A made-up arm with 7 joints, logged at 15 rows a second.
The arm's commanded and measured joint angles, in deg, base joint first. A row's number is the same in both.
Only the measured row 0 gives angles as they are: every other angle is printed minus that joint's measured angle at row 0.
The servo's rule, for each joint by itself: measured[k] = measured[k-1] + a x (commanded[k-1-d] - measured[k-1]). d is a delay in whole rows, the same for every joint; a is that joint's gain. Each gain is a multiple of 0.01, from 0.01 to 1. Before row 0 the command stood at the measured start. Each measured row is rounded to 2 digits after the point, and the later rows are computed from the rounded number. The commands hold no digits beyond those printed.
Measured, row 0:
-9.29 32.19 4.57 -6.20 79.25 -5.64 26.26
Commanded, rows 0 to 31:
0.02 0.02 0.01 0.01 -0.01 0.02 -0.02
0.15 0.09 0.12 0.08 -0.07 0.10 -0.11
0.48 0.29 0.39 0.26 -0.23 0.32 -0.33
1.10 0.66 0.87 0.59 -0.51 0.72 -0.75
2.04 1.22 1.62 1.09 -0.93 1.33 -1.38
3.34 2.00 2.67 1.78 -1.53 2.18 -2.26
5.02 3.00 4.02 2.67 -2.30 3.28 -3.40
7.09 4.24 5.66 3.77 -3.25 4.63 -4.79
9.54 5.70 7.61 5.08 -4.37 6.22 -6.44
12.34 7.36 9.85 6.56 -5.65 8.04 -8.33
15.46 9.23 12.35 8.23 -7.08 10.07 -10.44
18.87 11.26 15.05 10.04 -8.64 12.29 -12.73
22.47 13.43 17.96 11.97 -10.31 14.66 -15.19
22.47 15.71 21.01 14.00 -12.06 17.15 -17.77
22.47 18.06 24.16 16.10 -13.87 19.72 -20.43
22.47 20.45 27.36 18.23 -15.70 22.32 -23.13
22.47 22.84 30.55 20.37 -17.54 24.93 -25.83
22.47 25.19 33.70 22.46 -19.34 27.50 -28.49
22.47 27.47 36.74 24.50 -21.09 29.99 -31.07
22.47 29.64 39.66 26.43 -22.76 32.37 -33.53
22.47 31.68 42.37 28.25 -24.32 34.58 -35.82
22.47 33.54 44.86 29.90 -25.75 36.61 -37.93
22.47 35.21 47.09 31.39 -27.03 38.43 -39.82
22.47 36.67 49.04 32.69 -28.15 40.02 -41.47
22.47 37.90 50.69 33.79 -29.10 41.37 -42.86
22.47 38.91 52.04 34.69 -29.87 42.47 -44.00
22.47 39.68 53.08 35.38 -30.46 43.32 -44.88
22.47 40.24 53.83 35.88 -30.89 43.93 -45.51
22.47 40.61 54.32 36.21 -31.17 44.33 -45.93
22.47 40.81 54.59 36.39 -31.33 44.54 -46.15
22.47 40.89 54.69 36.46 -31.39 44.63 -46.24
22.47 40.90 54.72 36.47 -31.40 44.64 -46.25
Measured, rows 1 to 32:
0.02 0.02 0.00 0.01 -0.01 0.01 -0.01
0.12 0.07 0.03 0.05 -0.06 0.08 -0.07
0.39 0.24 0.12 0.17 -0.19 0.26 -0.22
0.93 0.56 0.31 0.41 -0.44 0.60 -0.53
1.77 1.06 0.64 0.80 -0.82 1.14 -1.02
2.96 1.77 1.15 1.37 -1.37 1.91 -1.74
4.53 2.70 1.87 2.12 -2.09 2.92 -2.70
6.48 3.87 2.82 3.08 -2.98 4.19 -3.91
8.81 5.26 4.02 4.24 -4.05 5.69 -5.38
11.49 6.86 5.48 5.59 -5.28 7.43 -7.09
14.51 8.66 7.20 7.12 -6.67 9.38 -9.03
17.82 10.64 9.16 8.81 -8.19 11.53 -11.18
21.35 12.76 11.36 10.64 -9.82 13.85 -13.51
22.20 15.00 13.77 12.59 -11.54 16.29 -15.98
22.41 17.33 16.37 14.63 -13.33 18.83 -18.56
22.46 19.70 19.12 16.72 -15.15 21.41 -21.21
22.47 22.09 21.98 18.84 -16.99 24.01 -23.89
22.47 24.45 24.91 20.94 -18.80 26.59 -26.56
22.47 26.75 27.87 23.00 -20.56 29.11 -29.18
22.47 28.95 30.82 24.99 -22.25 31.52 -31.70
22.47 31.02 33.71 26.88 -23.84 33.78 -34.09
22.47 32.94 36.50 28.63 -25.31 35.87 -36.32
22.47 34.67 39.15 30.23 -26.63 37.76 -38.35
22.47 36.19 41.62 31.66 -27.80 39.43 -40.16
22.47 37.49 43.89 32.90 -28.80 40.87 -41.73
22.47 38.57 45.93 33.94 -29.62 42.05 -43.05
22.47 39.41 47.72 34.78 -30.27 42.99 -44.11
22.47 40.04 49.25 35.42 -30.75 43.69 -44.92
22.47 40.47 50.52 35.88 -31.07 44.16 -45.51
22.47 40.73 51.54 36.18 -31.27 44.44 -45.88
22.47 40.85 52.33 36.34 -31.36 44.58 -46.09
22.47 40.89 52.93 36.42 -31.39 44.62 -46.18
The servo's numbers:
d 0
a 0.76 0.76 0.25 0.58 0.77 0.74 0.58

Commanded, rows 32 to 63:
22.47 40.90 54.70 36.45 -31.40 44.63 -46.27
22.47 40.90 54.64 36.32 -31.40 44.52 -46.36
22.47 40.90 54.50 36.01 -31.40 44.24 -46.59
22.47 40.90 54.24 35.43 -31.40 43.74 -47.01
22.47 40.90 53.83 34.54 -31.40 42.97 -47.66
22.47 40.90 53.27 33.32 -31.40 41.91 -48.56
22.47 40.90 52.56 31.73 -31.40 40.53 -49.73
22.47 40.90 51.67 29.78 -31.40 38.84 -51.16
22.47 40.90 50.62 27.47 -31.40 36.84 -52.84
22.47 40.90 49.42 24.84 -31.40 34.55 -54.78
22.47 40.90 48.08 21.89 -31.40 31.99 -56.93
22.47 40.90 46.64 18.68 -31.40 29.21 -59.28
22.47 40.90 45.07 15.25 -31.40 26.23 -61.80
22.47 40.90 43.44 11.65 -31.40 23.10 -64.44
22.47 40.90 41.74 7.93 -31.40 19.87 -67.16
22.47 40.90 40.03 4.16 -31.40 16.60 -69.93
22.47 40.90 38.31 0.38 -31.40 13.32 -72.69
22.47 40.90 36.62 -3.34 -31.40 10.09 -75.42
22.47 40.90 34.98 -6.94 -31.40 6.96 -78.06
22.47 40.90 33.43 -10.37 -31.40 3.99 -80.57
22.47 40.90 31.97 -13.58 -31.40 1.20 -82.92
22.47 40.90 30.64 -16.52 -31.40 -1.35 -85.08
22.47 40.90 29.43 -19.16 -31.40 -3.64 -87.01
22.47 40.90 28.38 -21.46 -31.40 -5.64 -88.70
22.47 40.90 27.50 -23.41 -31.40 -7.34 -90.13
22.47 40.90 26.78 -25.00 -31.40 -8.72 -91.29
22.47 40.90 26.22 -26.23 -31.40 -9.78 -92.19
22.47 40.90 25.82 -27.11 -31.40 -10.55 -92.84
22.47 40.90 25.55 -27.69 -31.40 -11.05 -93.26
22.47 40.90 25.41 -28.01 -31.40 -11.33 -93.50
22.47 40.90 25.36 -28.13 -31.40 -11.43 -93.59
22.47 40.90 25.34 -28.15 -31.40 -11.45 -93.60
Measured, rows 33 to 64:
22.47 40.90 53.37 36.44 -31.40 44.63 -46.23
22.47 40.90 53.69 36.37 -31.40 44.55 -46.31
22.47 40.90 53.89 36.16 -31.40 44.32 -46.47
22.47 40.90 53.98 35.74 -31.40 43.89 -46.78
22.47 40.90 53.94 35.04 -31.40 43.21 -47.29
22.47 40.90 53.77 34.04 -31.40 42.25 -48.03
22.47 40.90 53.47 32.70 -31.40 40.98 -49.02
22.47 40.90 53.02 31.01 -31.40 39.40 -50.26
22.47 40.90 52.42 28.96 -31.40 37.51 -51.76
22.47 40.90 51.67 26.57 -31.40 35.32 -53.51
22.47 40.90 50.77 23.86 -31.40 32.86 -55.49
22.47 40.90 49.74 20.86 -31.40 30.16 -57.69
22.47 40.90 48.57 17.61 -31.40 27.25 -60.07
22.47 40.90 47.29 14.15 -31.40 24.18 -62.60
22.47 40.90 45.90 10.54 -31.40 20.99 -65.24
22.47 40.90 44.43 6.84 -31.40 17.74 -67.96
22.47 40.90 42.90 3.09 -31.40 14.47 -70.70
22.47 40.90 41.33 -0.64 -31.40 11.23 -73.44
22.47 40.90 39.74 -4.29 -31.40 8.07 -76.12
22.47 40.90 38.16 -7.82 -31.40 5.05 -78.70
22.47 40.90 36.61 -11.16 -31.40 2.20 -81.15
22.47 40.90 35.12 -14.27 -31.40 -0.43 -83.43
22.47 40.90 33.70 -17.11 -31.40 -2.81 -85.51
22.47 40.90 32.37 -19.63 -31.40 -4.90 -87.36
22.47 40.90 31.15 -21.82 -31.40 -6.71 -88.97
22.47 40.90 30.06 -23.66 -31.40 -8.20 -90.32
22.47 40.90 29.10 -25.15 -31.40 -9.37 -91.40
22.47 40.90 28.28 -26.29 -31.40 -10.24 -92.24
22.47 40.90 27.60 -27.10 -31.40 -10.84 -92.83
22.47 40.90 27.05 -27.63 -31.40 -11.20 -93.22
22.47 40.90 26.63 -27.92 -31.40 -11.37 -93.43
22.47 40.90 26.31 -28.05 -31.40 -11.43 -93.53

